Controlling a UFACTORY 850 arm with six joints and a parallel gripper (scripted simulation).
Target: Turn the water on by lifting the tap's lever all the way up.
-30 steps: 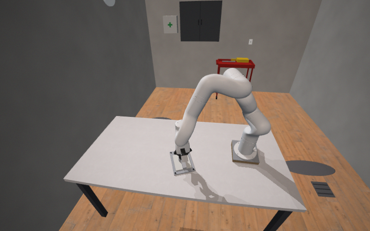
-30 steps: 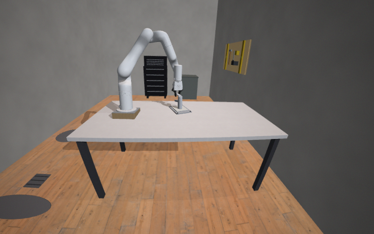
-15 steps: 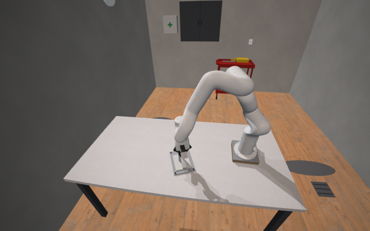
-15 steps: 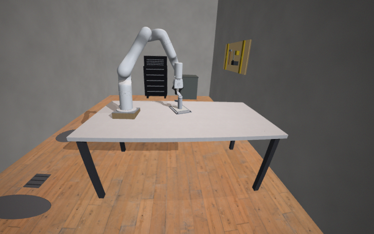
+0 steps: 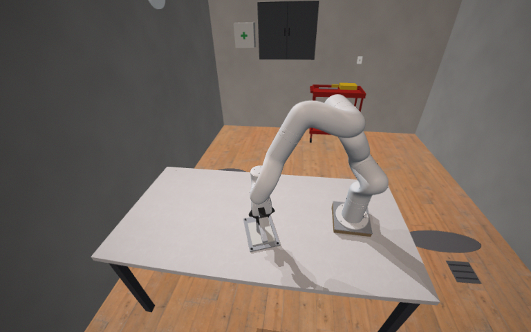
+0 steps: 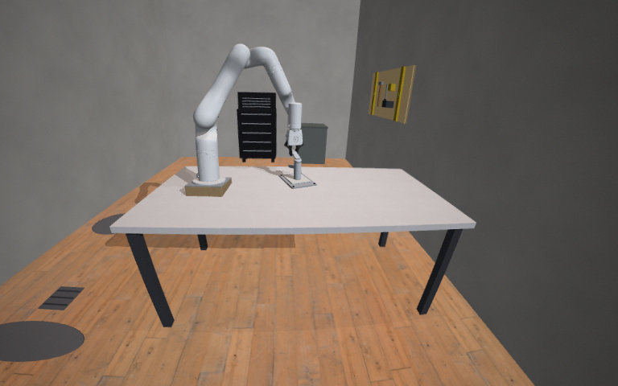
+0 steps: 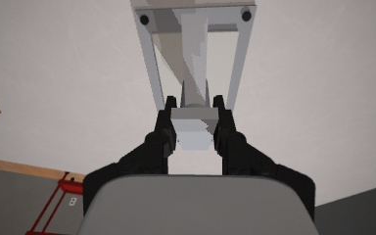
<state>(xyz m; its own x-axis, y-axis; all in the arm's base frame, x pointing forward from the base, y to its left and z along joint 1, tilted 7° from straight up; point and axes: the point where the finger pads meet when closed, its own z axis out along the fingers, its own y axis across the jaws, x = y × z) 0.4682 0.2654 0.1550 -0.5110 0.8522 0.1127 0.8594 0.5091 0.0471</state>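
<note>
Now: the flat lever 2 cm ahead of my hand, 4 cm to the right of it and 2 cm below it. Also, from my hand: base plate: 3 cm ahead, 6 cm to the right, 17 cm below.
</note>
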